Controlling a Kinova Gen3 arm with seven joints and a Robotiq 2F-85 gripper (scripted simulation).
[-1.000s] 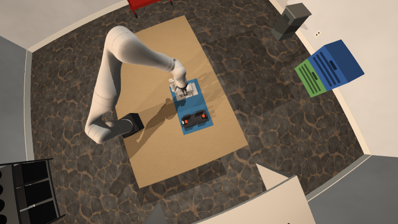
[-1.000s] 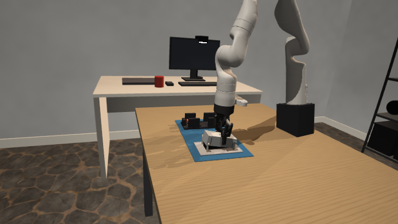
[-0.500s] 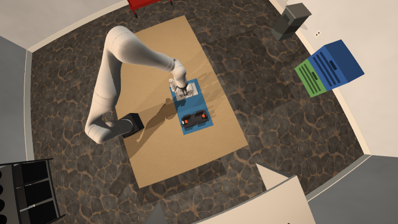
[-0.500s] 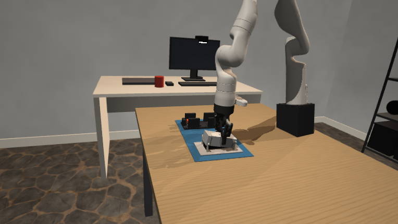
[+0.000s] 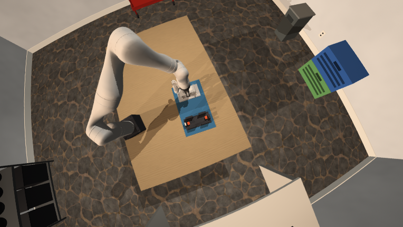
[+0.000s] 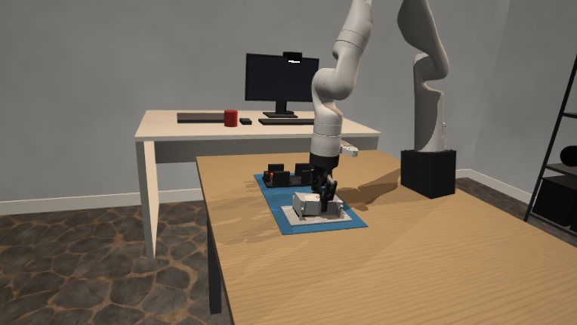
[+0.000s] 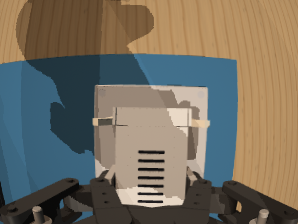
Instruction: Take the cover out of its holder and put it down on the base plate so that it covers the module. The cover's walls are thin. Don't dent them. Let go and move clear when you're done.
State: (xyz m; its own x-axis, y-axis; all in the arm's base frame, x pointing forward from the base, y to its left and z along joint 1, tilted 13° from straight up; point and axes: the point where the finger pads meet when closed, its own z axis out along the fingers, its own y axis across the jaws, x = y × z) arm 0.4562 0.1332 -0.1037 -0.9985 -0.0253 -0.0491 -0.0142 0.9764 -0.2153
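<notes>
My gripper is now 10 mm above the cover.
</notes>
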